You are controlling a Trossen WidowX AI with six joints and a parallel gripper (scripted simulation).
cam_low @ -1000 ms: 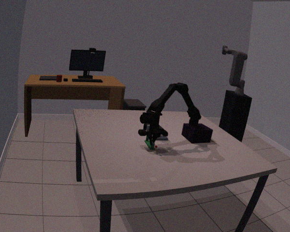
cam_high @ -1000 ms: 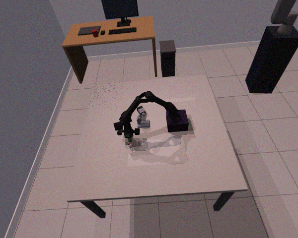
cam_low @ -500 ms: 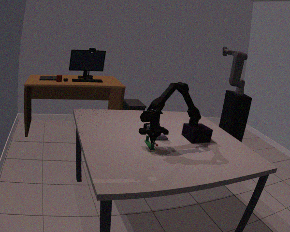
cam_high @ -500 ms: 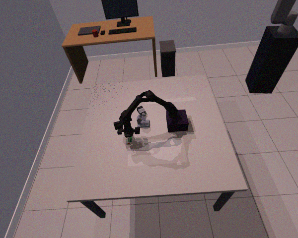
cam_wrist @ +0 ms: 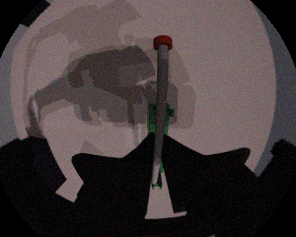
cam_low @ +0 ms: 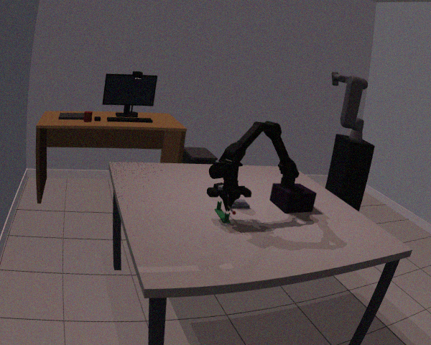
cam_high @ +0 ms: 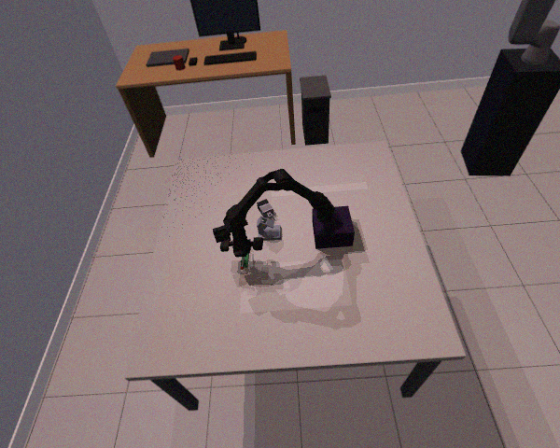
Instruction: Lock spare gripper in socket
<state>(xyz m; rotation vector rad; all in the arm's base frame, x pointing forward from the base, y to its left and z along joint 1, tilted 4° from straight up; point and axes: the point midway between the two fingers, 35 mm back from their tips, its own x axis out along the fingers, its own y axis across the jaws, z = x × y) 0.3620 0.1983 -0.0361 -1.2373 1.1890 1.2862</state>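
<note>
The green bar is 1 cm ahead of my gripper tip, 3 cm to the right of it and 2 cm below it. The rest, counted from my gripper tip: grey mount 8 cm behind, 16 cm to the right, 1 cm above; spare gripper 6 cm behind, 30 cm to the right, 2 cm below.
</note>
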